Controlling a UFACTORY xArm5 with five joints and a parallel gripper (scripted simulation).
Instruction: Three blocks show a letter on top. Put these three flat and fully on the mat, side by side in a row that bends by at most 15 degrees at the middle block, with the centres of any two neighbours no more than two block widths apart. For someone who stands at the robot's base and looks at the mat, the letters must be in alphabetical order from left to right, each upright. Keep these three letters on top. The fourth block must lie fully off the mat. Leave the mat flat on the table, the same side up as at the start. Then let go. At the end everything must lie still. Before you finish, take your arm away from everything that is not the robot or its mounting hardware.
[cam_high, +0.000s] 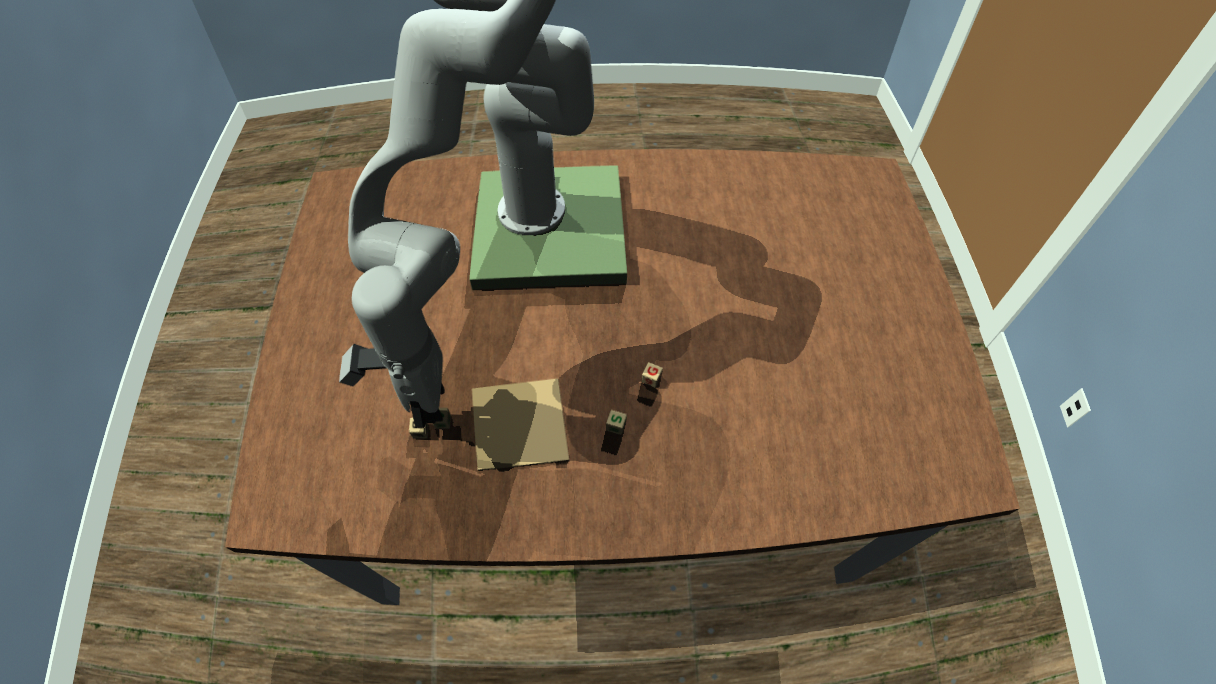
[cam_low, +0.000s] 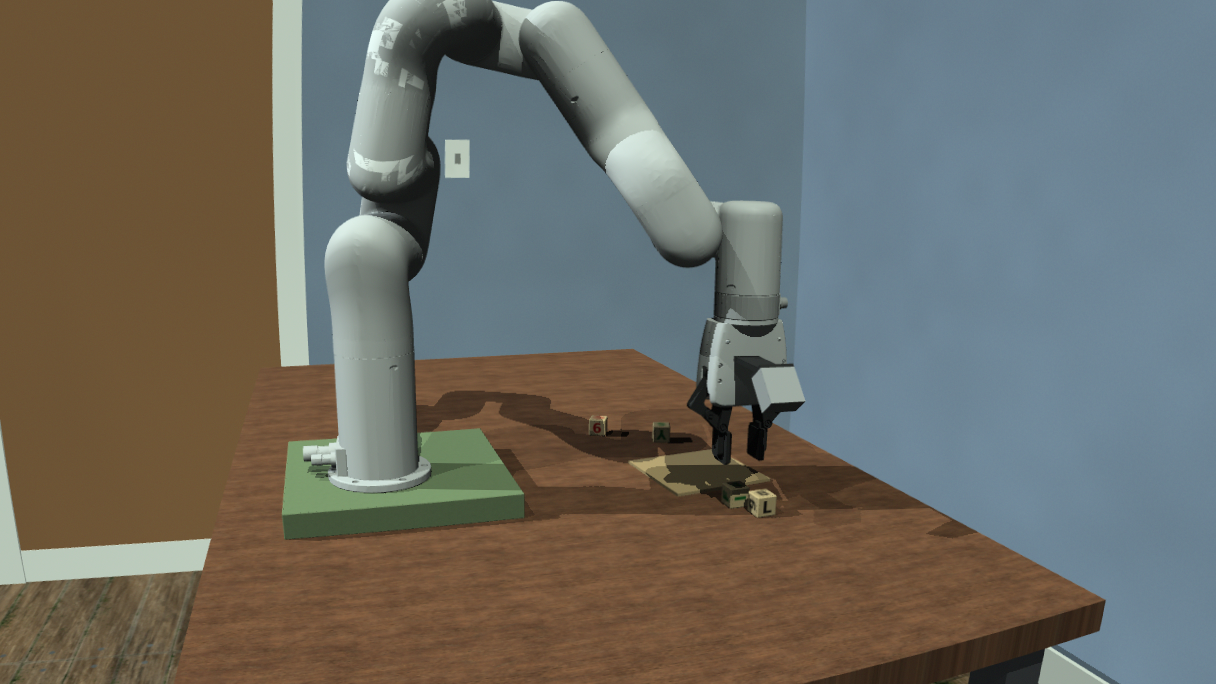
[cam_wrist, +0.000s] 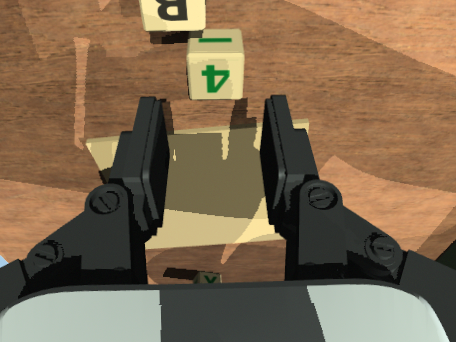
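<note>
Now: hand 7 cm above the cream block. From my hand the other things lie so: tan mat 12 cm to the left, 8 cm below, 1 cm behind.
</note>
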